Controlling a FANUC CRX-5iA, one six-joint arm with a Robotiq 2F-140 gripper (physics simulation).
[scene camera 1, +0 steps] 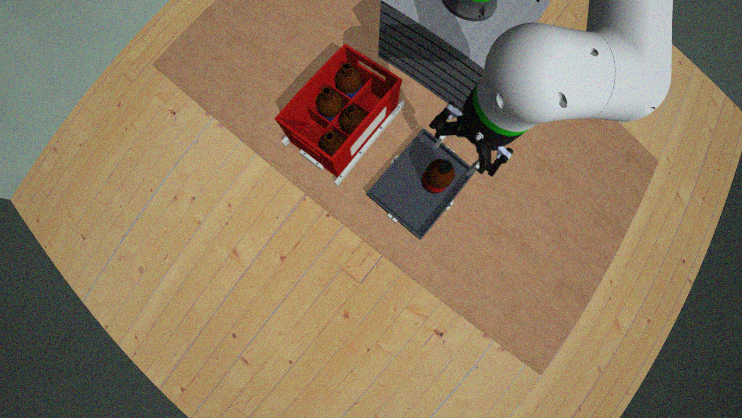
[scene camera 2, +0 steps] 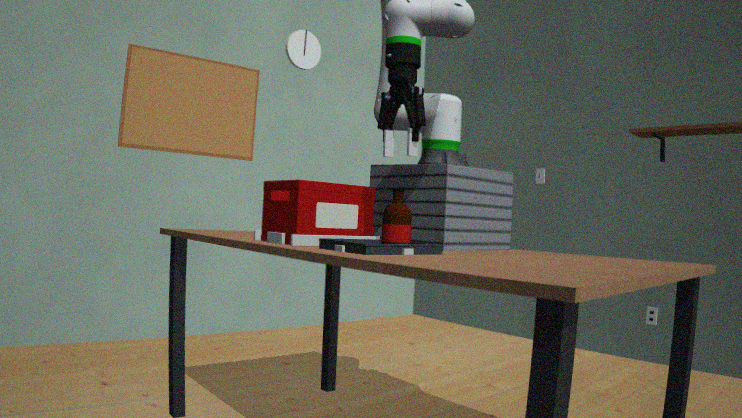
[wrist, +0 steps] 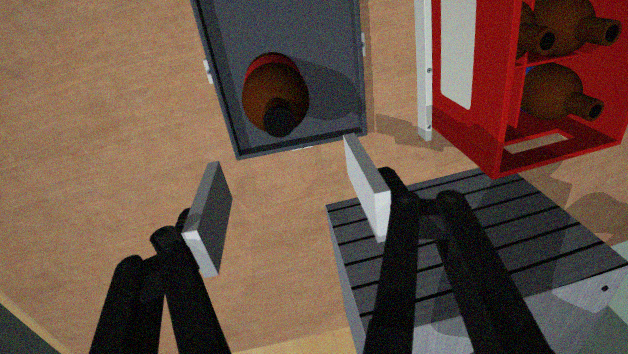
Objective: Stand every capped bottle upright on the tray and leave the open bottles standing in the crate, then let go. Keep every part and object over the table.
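Frame: origin at the arm's base, x right, y ahead, z up, level; millimetres.
Seen in the pictures: gripper, fingertip midpoint: (scene camera 1: 454, 156) (scene camera 2: 399, 156) (wrist: 285, 167).
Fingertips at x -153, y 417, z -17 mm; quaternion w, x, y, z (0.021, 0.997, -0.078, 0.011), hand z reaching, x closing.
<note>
Pixels of each thing's top centre, then the offset from my fingertips to it. "spot": a spot on its surface instead. Level surfaces: height alone.
- black cap at its top centre: (wrist: 279, 122) (scene camera 1: 446, 166) (scene camera 2: 398, 189) dy -2, dx +0, dz -84 mm
- dark grey tray at its top centre: (wrist: 287, 58) (scene camera 2: 381, 241) (scene camera 1: 422, 181) dy +23, dx +27, dz -218 mm
- red crate at its top centre: (wrist: 590, 40) (scene camera 1: 338, 97) (scene camera 2: 319, 184) dy -20, dx +308, dz -69 mm
- crate's far end at a spot on its surface: (scene camera 1: 330, 141) spot: dy +85, dx +267, dz -83 mm
- brown table at its surface level: dz -244 mm
A brown bottle with a red band and black cap (scene camera 1: 440, 176) (scene camera 2: 397, 218) (wrist: 275, 95) stands upright on the dark grey tray (scene camera 1: 397, 192) (scene camera 2: 363, 246) (wrist: 300, 25), near the tray's pedestal-side end. The red crate (scene camera 1: 298, 136) (scene camera 2: 282, 218) (wrist: 487, 100) holds several upright brown bottles. The bottle nearest the pedestal (scene camera 1: 348, 77) (wrist: 552, 90) has an open mouth and some blue low down. Two more mouths look open in the wrist view; the top of the bottle at the crate's far end (scene camera 1: 330, 141) is too dark to read. My gripper (scene camera 1: 458, 153) (scene camera 2: 400, 145) (wrist: 285, 167) is open and empty, well above the capped bottle and towards the pedestal.
The grey slatted pedestal (scene camera 1: 425, 62) (scene camera 2: 477, 207) (wrist: 465, 230) stands behind the tray and crate. White strips (scene camera 1: 369, 142) (wrist: 424, 65) edge the crate, and small white blocks edge the tray. The brown table (scene camera 1: 560, 233) (scene camera 2: 612, 267) (wrist: 100, 100) extends beyond the tray.
</note>
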